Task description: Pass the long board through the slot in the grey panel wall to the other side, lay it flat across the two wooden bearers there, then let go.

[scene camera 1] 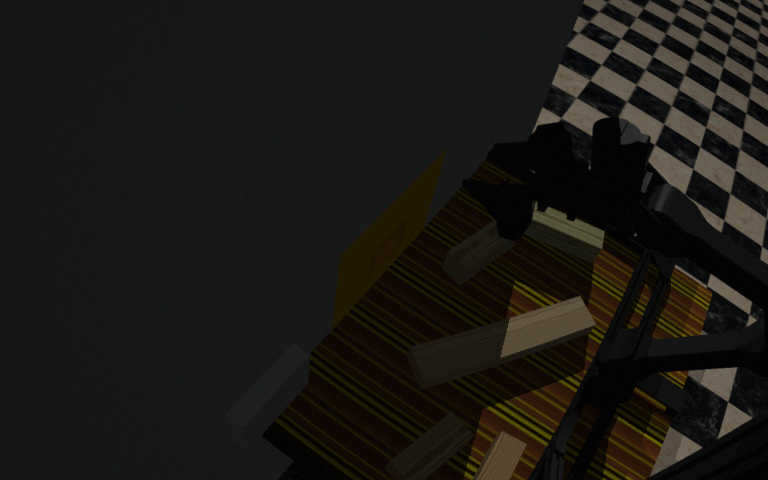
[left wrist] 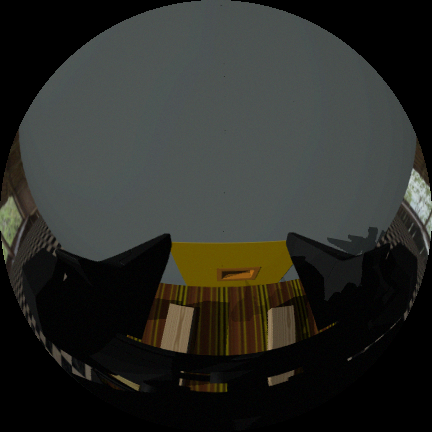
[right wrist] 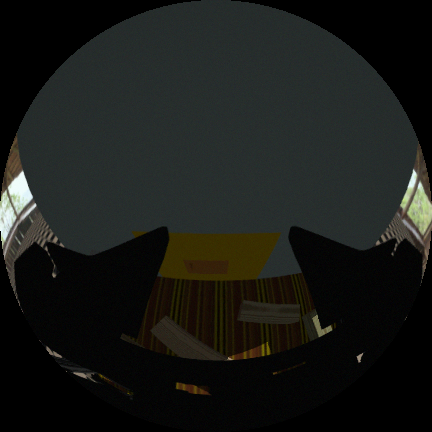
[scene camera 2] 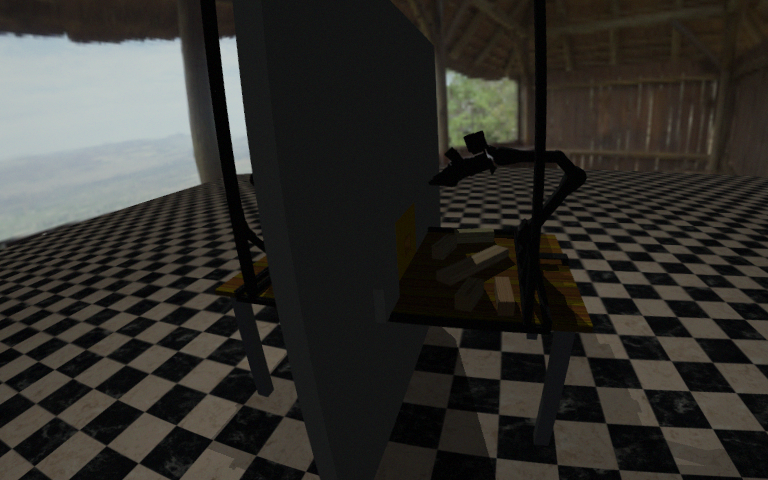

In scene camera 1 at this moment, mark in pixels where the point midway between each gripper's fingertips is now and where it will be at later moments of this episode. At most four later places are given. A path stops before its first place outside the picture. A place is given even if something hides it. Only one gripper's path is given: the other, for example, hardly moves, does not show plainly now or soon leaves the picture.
My right gripper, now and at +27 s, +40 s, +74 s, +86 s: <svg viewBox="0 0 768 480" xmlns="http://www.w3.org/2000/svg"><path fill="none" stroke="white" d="M479 164L584 234L582 240L500 331L514 313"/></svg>
